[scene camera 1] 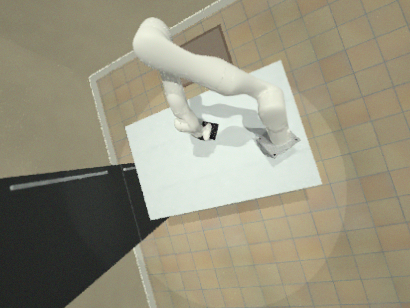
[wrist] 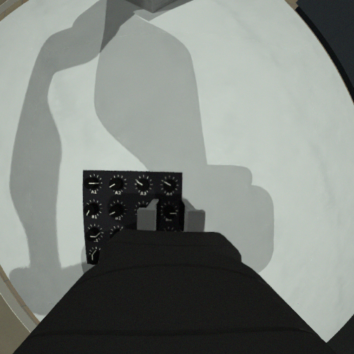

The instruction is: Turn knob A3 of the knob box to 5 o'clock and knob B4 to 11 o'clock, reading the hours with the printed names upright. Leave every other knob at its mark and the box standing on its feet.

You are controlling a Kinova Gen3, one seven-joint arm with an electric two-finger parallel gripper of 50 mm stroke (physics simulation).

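Seen in the pictures: arm's base, origin of the base link: [scene camera 1: 279,137].
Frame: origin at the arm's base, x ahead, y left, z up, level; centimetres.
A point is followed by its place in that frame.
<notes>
The black knob box [scene camera 1: 215,130] @(y -14.4, x 34.1, z -12.6 cm) [wrist: 131,174] lies face up on the white table, with rows of round knobs. Knob A3 [wrist: 143,184] is in the top row, its white line pointing to the upper left, near 10 o'clock. Knob B4 [wrist: 170,213] is in the second row at the right, its line pointing right, near 3 o'clock. My gripper [scene camera 1: 207,132] @(y -11.4, x 38.8, z -11.5 cm) [wrist: 169,210] is partly open and empty; in the wrist view its fingers appear on either side of B4. Their height relative to the knob is unclear. The gripper body hides the lower right of the box.
Knob A4 [wrist: 169,185] is right of A3, and knob B2 [wrist: 117,210] is further left. The left finger covers much of B3. The arm's base [scene camera 1: 275,149] @(y 5.5, x 3.7, z 1.8 cm) stands on the white table [scene camera 1: 225,172] @(y 14.1, x 34.2, z -14.9 cm) near its right edge. Arm shadows fall across the box and table.
</notes>
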